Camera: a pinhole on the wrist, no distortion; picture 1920 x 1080 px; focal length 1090.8 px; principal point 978.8 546.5 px. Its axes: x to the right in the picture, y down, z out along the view. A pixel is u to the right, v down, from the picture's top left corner.
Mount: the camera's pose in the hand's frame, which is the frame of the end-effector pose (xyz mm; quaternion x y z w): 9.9 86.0 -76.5 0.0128 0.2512 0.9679 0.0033
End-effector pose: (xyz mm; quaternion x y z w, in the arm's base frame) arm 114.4 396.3 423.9 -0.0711 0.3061 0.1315 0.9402
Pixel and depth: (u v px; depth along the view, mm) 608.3 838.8 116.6
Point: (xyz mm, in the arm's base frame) 144.0 525.2 418.3
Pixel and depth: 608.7 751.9 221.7
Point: 215.3 593.2 470.4
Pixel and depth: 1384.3 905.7 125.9
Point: 86.3 507.8 481.8
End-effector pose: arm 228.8 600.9 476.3 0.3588 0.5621 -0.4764 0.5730
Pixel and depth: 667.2 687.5 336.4
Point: 490.0 421.5 363.0
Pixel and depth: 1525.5 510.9 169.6
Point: 421.8 594.1 532.1
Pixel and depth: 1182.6 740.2 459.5
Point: 572.1 332.0 550.0
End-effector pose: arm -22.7 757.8 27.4 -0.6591 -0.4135 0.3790 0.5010
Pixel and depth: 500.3 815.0 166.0
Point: -48.1 848.1 -124.9
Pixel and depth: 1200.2 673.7 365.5
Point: -247.7 763.8 -245.3
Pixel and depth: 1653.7 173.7 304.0
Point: -162.3 599.0 -306.6
